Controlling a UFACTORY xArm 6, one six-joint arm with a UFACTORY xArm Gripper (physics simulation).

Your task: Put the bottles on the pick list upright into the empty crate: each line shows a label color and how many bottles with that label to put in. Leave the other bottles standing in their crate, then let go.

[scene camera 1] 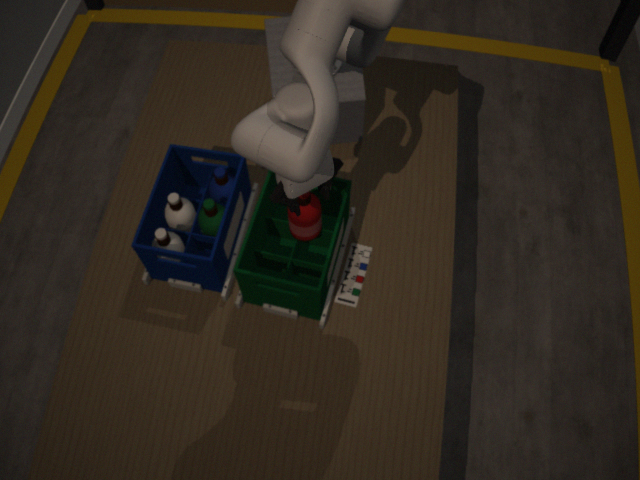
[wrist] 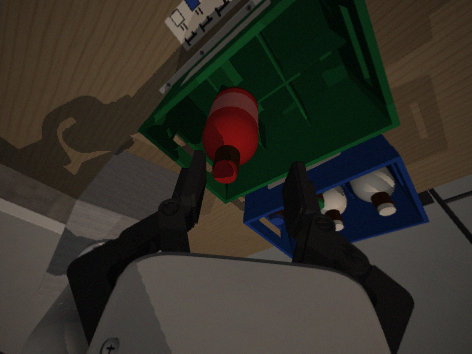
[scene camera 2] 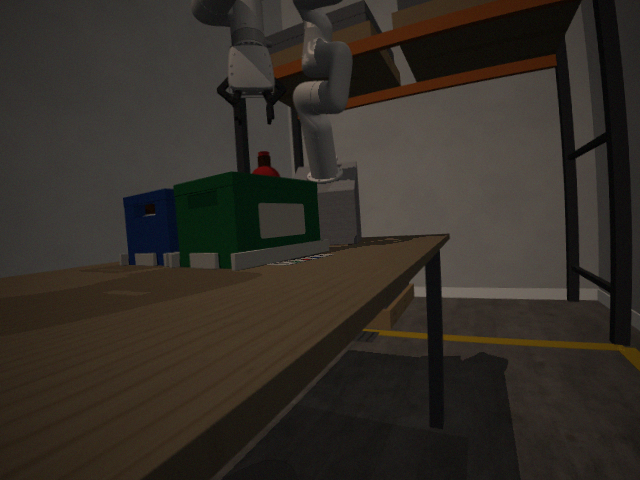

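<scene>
My gripper is open and empty, above the red bottle's cap with a gap. The red bottle is upright in the green crate; its shoulder shows above the rim in scene view 2, and what its base rests on is hidden. The blue crate holds two white bottles, a green bottle and a blue bottle. The pick list shows white, blue, red and green squares; its counts are unclear.
The crates stand side by side between pale rails on the wooden table. Dividers split the green crate into compartments. The grey arm base block is behind the crates. An orange-beamed shelf is in the background.
</scene>
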